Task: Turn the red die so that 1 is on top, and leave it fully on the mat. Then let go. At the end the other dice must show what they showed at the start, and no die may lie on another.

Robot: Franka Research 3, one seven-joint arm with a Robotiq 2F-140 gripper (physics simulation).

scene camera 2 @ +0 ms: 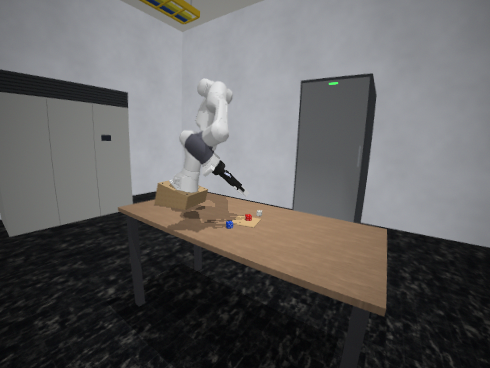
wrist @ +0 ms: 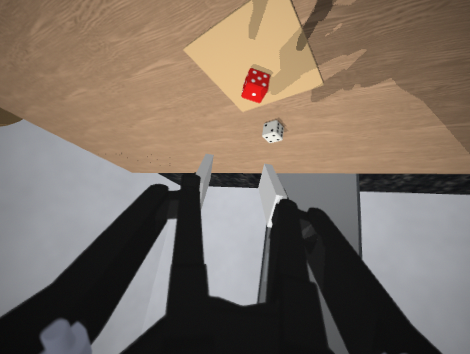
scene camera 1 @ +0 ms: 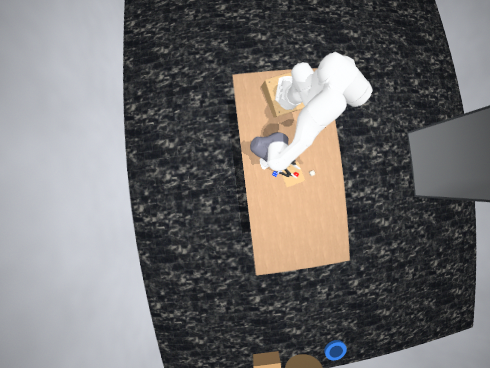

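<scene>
The red die (scene camera 1: pixel 296 174) (scene camera 2: pixel 248 217) (wrist: pixel 256 85) lies flat on the tan mat (scene camera 1: pixel 294 184) (scene camera 2: pixel 255 222) (wrist: pixel 225 47), near one corner and seemingly within its edges. In the wrist view its bright upper face shows 1, and a side face towards the camera shows 5. My gripper (scene camera 1: pixel 295 171) (scene camera 2: pixel 245 192) (wrist: pixel 236 171) is partly open and empty, tilted and raised well above the table, apart from the red die. The white die (scene camera 1: pixel 312 173) (scene camera 2: pixel 259 213) (wrist: pixel 273 131) stands off the mat beyond the red die. The blue die (scene camera 1: pixel 275 174) (scene camera 2: pixel 229 225) stands off the mat on the opposite side.
The wooden table (scene camera 1: pixel 300 225) (scene camera 2: pixel 325 250) carries the arm's wooden base block (scene camera 1: pixel 270 97) (scene camera 2: pixel 172 197) at one end. The table's far edge shows behind the white die in the wrist view. A grey cabinet (scene camera 1: pixel 455 155) (scene camera 2: pixel 332 150) stands beyond the table.
</scene>
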